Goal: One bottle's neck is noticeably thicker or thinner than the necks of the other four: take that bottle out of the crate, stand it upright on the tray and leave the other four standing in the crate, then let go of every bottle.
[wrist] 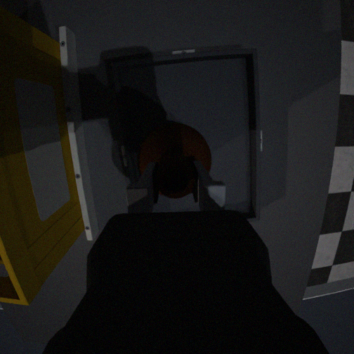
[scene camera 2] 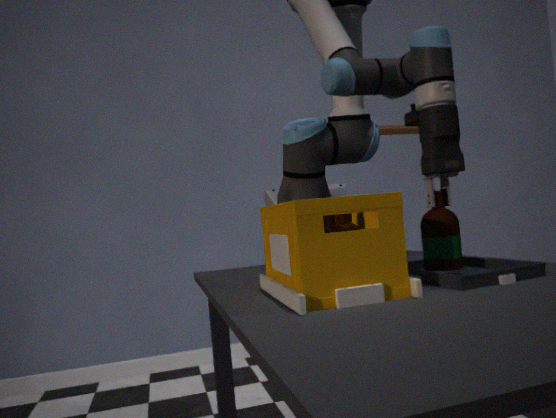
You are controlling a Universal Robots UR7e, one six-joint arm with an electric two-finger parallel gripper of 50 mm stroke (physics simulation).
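Frame: origin at the arm's base, x back, y right, z up, level; centimetres.
Seen in the pictures: gripper, between the fingertips: (scene camera 2: 439, 206).
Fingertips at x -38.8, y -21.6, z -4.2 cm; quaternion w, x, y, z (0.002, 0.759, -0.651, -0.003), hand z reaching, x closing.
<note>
Pixels of each thing's top centre, then the offset from my fingertips to it. "*": a spot on its surface instead. Level surfaces: height alone.
- brown bottle, centre of its top: (scene camera 2: 436, 191) dx +0.4, dy +0.1, dz +3.1 cm
- dark tray, a spot on its surface: (scene camera 2: 525, 273) * dx -10.3, dy -10.2, dz -13.2 cm
- yellow crate, centre of its top: (scene camera 2: 321, 200) dx -2.0, dy +24.0, dz +3.2 cm
- table's, height of its surface: dz -14.4 cm
A brown bottle (scene camera 2: 440, 223) (wrist: 175, 137) with a green label stands upright within the tray's outline, its lower end behind the tray's near rim in the scene view. Whether its base touches the tray floor cannot be told. The dark tray (scene camera 2: 525, 273) (wrist: 254, 135) lies on the table right of the crate. My gripper (scene camera 2: 439, 200) (wrist: 174, 174) is shut on the bottle's neck from above. The yellow crate (scene camera 2: 355, 257) (wrist: 20, 200) stands left of the tray. Brown glass shows through its handle opening; the other bottles are mostly hidden by its walls.
White stop blocks (scene camera 2: 359, 295) (wrist: 79, 175) stand along the crate's sides. The crate's wall rises between its inside and the tray. A brown shelf (scene camera 2: 397, 130) is on the wall behind the arm. The table's (scene camera 2: 400, 345) left edge runs past the crate.
</note>
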